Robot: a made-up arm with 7 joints.
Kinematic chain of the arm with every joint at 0, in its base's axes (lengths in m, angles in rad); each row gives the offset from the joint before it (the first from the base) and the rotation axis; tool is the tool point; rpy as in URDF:
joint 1: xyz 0 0 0.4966 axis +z
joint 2: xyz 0 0 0 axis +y
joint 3: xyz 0 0 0.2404 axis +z
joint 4: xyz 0.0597 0 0 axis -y
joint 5: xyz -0.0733 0 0.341 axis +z
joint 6: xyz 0 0 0 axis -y
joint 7: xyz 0.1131 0 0 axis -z
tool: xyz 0 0 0 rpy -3.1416 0 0
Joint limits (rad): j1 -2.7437..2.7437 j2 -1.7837..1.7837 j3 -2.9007..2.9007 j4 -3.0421..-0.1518 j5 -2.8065..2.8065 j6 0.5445..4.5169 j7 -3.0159..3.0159
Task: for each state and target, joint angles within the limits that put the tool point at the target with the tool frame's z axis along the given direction. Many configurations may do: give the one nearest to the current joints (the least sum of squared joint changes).
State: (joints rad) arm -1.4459 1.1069 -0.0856 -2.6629 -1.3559 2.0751 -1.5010
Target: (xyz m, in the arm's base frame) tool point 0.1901 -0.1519 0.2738 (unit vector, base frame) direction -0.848 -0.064 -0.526
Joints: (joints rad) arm -1.2716 0.3151 0.3369 -2.8247 -1.0466 2.0270 -1.5010
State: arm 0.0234 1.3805 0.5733 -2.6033 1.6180 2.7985 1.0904
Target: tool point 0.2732 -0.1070 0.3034 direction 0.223 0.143 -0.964
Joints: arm -0.1945 0.6556 0.1464 -2.3122 2.0067 3.0603 1.0904
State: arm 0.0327 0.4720 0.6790 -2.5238 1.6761 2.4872 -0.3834
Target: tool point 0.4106 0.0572 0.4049 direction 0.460 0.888 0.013
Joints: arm -0.2818 0.1941 0.5128 -2.2938 2.1187 2.0384 -0.3834
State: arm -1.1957 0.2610 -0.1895 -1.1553 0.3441 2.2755 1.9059
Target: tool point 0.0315 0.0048 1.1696 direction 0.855 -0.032 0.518
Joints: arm -0.7681 -0.3686 0.3124 -0.8383 0.6190 2.5916 1.9059
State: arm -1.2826 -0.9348 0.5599 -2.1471 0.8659 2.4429 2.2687
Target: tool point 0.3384 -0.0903 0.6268 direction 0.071 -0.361 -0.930
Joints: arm -1.1994 -0.9673 1.0019 -2.7080 0.5776 2.2140 2.2687
